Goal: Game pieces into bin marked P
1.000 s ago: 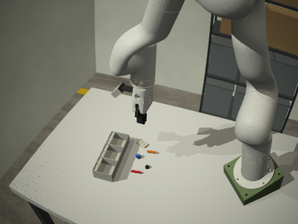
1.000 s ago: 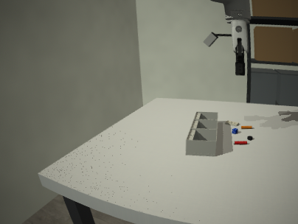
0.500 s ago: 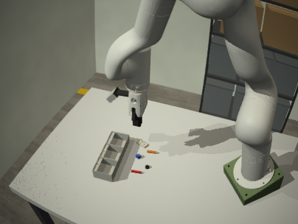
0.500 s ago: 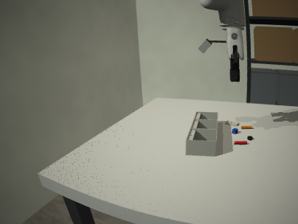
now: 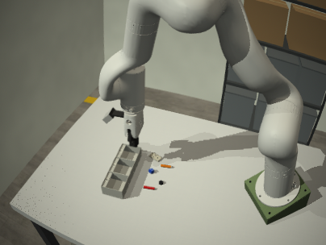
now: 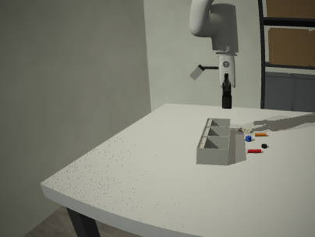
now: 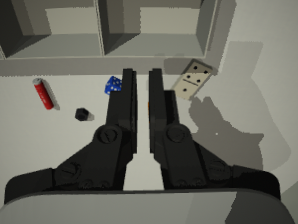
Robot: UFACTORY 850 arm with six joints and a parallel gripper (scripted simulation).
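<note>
My hand is 1 cm short of the grey bin, 8 cm to the right of it and 10 cm above it. From my hand the other things lie so: orange stick 12 cm behind, 5 cm to the right, 11 cm below; blue die 8 cm behind, 1 cm to the left, 11 cm below; beige tile 5 cm behind, 7 cm to the right, 11 cm below.
</note>
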